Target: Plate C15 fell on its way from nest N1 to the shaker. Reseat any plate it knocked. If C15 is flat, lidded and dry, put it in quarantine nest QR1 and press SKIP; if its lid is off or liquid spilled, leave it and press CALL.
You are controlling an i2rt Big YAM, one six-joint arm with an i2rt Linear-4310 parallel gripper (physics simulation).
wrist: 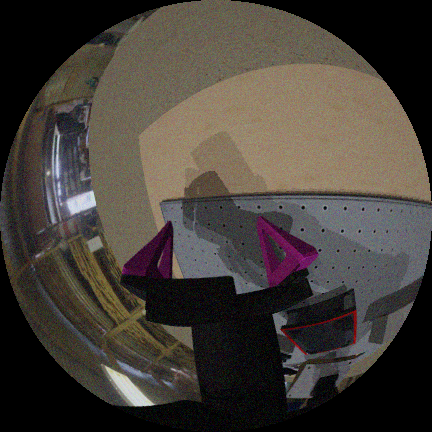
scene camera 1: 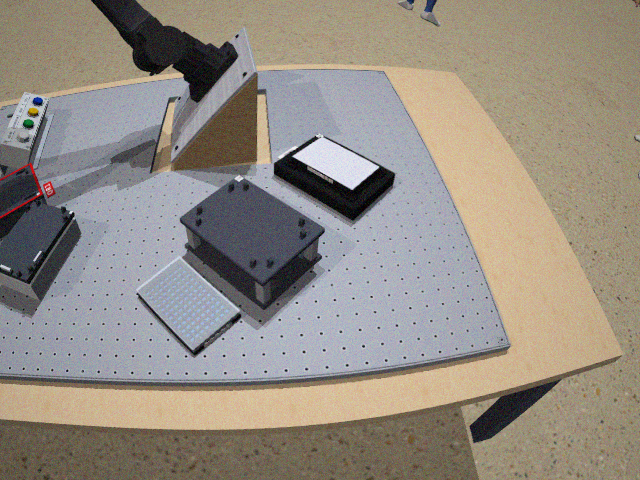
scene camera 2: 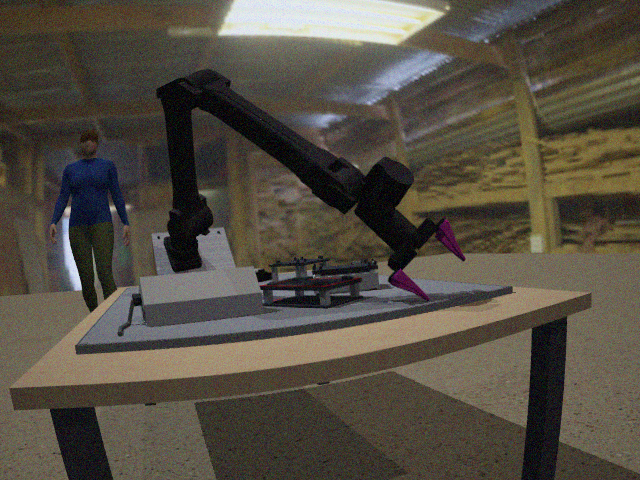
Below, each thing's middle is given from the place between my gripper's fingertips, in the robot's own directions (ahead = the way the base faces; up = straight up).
Scene:
I see the shaker [scene camera 1: 44, 235] 330 mm to the left of my hand. Also, from my hand: white-topped plate [scene camera 1: 343, 170] 850 mm to the left, 60 mm behind.

